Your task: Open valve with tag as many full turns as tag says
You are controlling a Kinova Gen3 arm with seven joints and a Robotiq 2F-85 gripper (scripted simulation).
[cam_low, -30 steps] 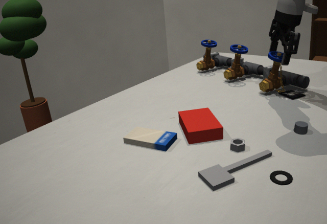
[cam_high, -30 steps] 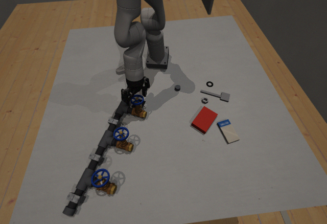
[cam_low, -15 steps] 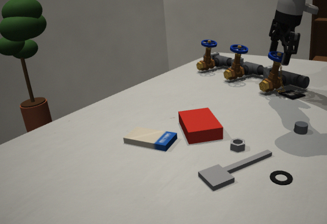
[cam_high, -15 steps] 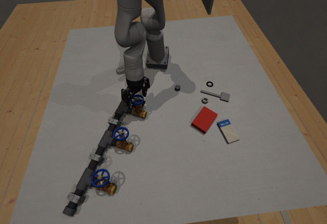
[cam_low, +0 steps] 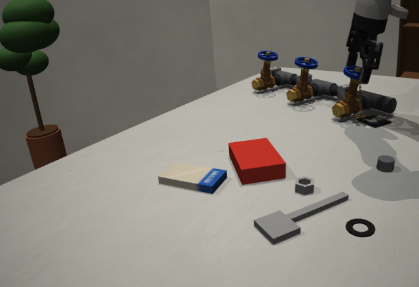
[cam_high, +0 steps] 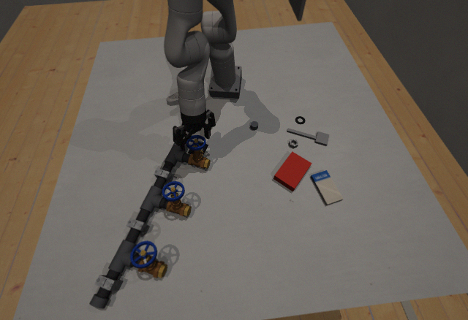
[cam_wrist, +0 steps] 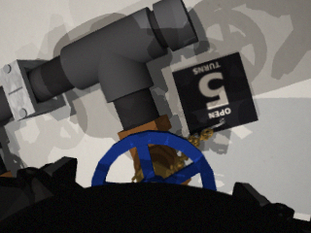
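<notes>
The black tag lies 4 cm behind my hand and 12 cm below it. Round my hand: red block 13 cm ahead, 31 cm to the left, 11 cm below; small grey cylinder 10 cm behind, 23 cm to the left, 11 cm below; grey paddle-shaped tool 44 cm to the left, 12 cm below.
</notes>
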